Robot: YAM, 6 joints.
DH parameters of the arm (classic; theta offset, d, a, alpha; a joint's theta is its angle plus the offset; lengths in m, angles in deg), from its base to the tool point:
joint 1: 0 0.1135 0.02 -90
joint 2: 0 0 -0.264 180
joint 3: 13.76 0 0.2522 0
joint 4: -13.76 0 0.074 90
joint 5: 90 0 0 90
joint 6: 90 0.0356 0 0
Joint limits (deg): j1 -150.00..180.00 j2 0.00..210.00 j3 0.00..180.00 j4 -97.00..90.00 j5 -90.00..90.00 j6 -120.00..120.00
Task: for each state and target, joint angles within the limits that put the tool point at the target. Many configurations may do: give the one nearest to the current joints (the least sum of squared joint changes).
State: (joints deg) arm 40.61 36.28 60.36 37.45 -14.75 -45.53
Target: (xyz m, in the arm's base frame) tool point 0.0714 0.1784 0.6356
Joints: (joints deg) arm 65.43 76.19 104.20 36.37 -15.05 -45.53
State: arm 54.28 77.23 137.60 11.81 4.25 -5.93
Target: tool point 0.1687 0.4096 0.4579
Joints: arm 67.87 106.33 110.43 3.10 3.21 -5.93
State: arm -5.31 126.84 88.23 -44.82 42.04 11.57
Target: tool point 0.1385 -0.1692 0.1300
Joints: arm -44.07 101.67 49.09 -69.54 45.15 11.57
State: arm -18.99 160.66 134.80 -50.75 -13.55 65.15
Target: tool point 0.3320 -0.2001 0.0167
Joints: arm -32.16 147.95 98.57 -74.83 -11.91 65.15
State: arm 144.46 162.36 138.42 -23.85 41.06 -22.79
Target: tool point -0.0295 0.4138 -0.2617
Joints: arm 97.38 194.92 126.02 -23.98 42.19 -22.79
